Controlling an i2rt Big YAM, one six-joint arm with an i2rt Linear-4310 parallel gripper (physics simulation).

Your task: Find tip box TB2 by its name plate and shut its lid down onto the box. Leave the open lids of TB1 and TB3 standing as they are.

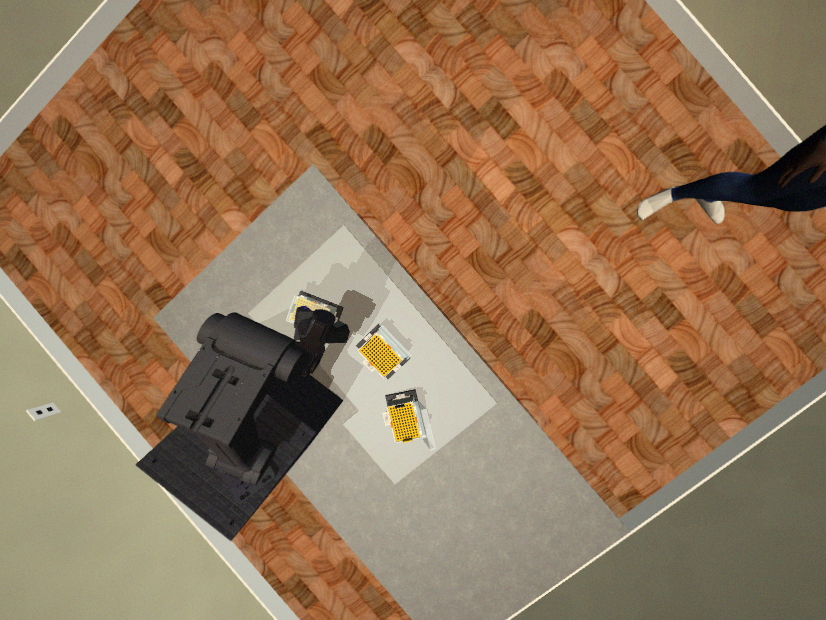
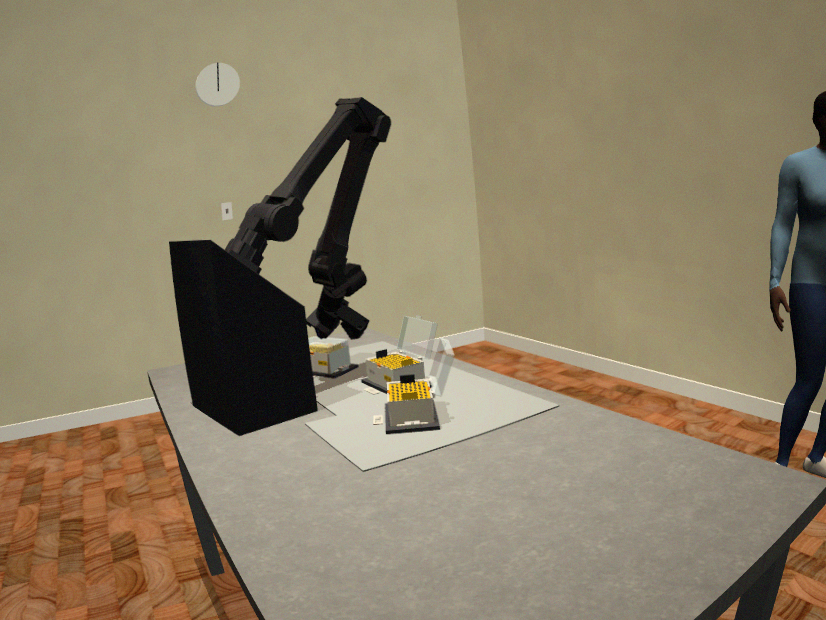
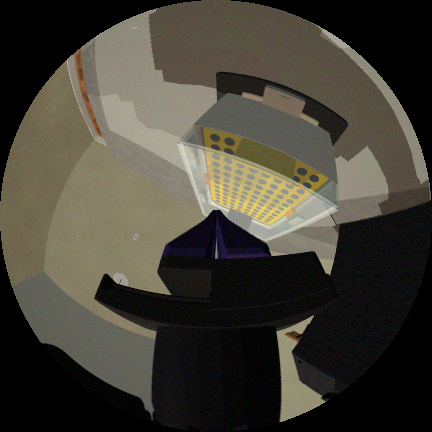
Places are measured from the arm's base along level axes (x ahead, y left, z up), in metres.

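Where they show: gripper, between the fingertips: [image 1: 303,306] [image 2: 319,337] [image 3: 215,215]; arm's base, origin of its link: [image 2: 236,268].
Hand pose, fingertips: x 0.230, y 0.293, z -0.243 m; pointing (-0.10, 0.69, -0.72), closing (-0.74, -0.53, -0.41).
Note:
Things, the pixels of their top centre, and the offset from my fingertips. Level surfaces: height alone.
- grey tip box, centre of its top: [image 3: 255,218] [image 2: 317,342] [image 1: 306,318] 0.016 m back, 0.035 m right, 0.005 m down
- middle box, centre of its top: [image 2: 393,354] [image 1: 379,356] 0.116 m ahead, 0.255 m right, 0.008 m down
- middle lid, centre of its top: [image 2: 414,316] [image 1: 390,346] 0.182 m ahead, 0.241 m right, 0.071 m up
- pale mat, height of its surface: 0.083 m down
- grey table, height of its surface: 0.085 m down
A grey tip box [image 1: 292,311] [image 2: 338,359] [image 3: 265,122] with a yellow rack stands at the far end of the mat. Its clear lid [image 2: 326,345] [image 3: 250,182] lies down over the rack. My gripper [image 2: 324,333] [image 3: 215,215] is shut and empty, above this box near one lid edge; whether it touches cannot be told. The middle box [image 1: 380,355] [image 2: 394,363] and the near box [image 1: 404,422] [image 2: 410,410] have clear lids standing open, the middle lid [image 1: 396,342] [image 2: 418,331] and the near lid [image 1: 428,430] [image 2: 442,365]. The name plates are too small to read.
The pale mat [image 1: 460,393] [image 2: 480,413] lies on the grey table [image 1: 507,493] [image 2: 533,520]. The black arm stand [image 1: 200,487] [image 2: 240,347] rises beside it. Small pale cards lie beside the boxes. A person [image 1: 727,190] [image 2: 803,233] stands on the floor beyond the table.

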